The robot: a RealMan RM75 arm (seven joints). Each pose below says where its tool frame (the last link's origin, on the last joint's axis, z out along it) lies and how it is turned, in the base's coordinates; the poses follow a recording.
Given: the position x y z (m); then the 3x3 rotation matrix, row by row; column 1 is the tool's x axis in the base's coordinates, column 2 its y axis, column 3 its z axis. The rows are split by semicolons.
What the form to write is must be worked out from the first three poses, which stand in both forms.
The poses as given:
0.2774 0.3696 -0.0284; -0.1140 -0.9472 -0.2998; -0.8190 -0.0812 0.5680; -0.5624 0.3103 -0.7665
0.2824 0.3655 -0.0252; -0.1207 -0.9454 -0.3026; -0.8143 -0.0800 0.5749; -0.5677 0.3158 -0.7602
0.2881 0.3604 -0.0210; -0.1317 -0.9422 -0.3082; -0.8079 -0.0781 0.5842; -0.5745 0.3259 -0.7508
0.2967 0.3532 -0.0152; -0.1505 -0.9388 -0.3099; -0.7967 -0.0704 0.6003; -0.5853 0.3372 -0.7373
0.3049 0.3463 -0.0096; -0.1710 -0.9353 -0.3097; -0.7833 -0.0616 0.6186; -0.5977 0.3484 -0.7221
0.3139 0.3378 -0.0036; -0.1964 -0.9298 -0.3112; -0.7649 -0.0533 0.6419; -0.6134 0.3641 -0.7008
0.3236 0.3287 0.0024; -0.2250 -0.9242 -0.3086; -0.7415 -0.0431 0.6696; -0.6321 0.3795 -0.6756
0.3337 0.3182 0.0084; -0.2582 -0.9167 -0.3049; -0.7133 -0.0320 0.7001; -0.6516 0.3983 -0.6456
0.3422 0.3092 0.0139; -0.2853 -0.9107 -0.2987; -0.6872 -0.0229 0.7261; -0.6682 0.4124 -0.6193
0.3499 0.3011 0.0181; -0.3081 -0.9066 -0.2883; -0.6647 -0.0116 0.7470; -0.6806 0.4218 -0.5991
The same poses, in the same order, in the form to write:
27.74 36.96 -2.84; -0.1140 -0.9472 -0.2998; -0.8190 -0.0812 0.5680; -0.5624 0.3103 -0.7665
28.24 36.55 -2.52; -0.1207 -0.9454 -0.3026; -0.8143 -0.0800 0.5749; -0.5677 0.3158 -0.7602
28.81 36.04 -2.10; -0.1317 -0.9422 -0.3082; -0.8079 -0.0781 0.5842; -0.5745 0.3259 -0.7508
29.67 35.32 -1.52; -0.1505 -0.9388 -0.3099; -0.7967 -0.0704 0.6003; -0.5853 0.3372 -0.7373
30.49 34.63 -0.96; -0.1710 -0.9353 -0.3097; -0.7833 -0.0616 0.6186; -0.5977 0.3484 -0.7221
31.39 33.78 -0.36; -0.1964 -0.9298 -0.3112; -0.7649 -0.0533 0.6419; -0.6134 0.3641 -0.7008
32.36 32.87 0.24; -0.2250 -0.9242 -0.3086; -0.7415 -0.0431 0.6696; -0.6321 0.3795 -0.6756
33.37 31.82 0.84; -0.2582 -0.9167 -0.3049; -0.7133 -0.0320 0.7001; -0.6516 0.3983 -0.6456
34.22 30.92 1.39; -0.2853 -0.9107 -0.2987; -0.6872 -0.0229 0.7261; -0.6682 0.4124 -0.6193
34.99 30.11 1.81; -0.3081 -0.9066 -0.2883; -0.6647 -0.0116 0.7470; -0.6806 0.4218 -0.5991

